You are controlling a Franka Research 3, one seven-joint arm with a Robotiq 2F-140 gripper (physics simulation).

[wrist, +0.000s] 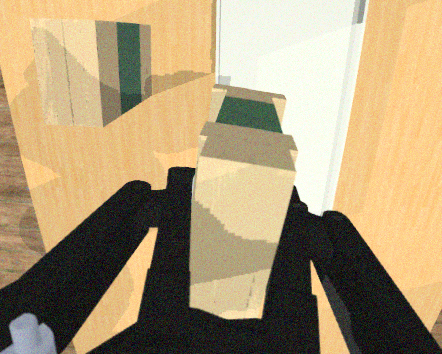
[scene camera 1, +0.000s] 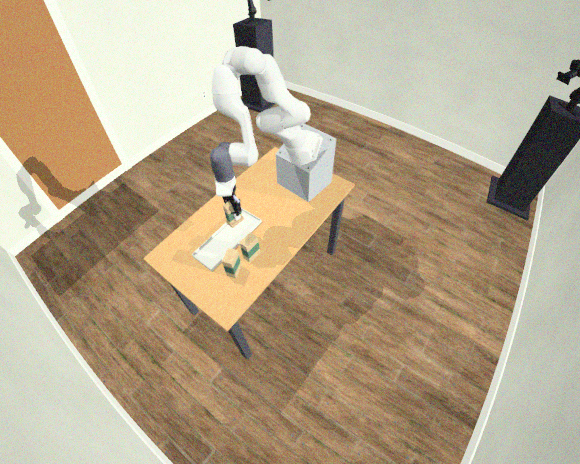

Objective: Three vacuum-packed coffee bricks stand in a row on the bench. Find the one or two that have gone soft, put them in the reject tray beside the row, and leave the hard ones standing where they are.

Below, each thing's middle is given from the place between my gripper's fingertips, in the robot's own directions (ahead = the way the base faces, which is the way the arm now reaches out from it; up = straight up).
Right now my hand is 5 cm short of the white reject tray (scene camera 1: 210, 254), 5 cm to the left of it and 16 cm above it.
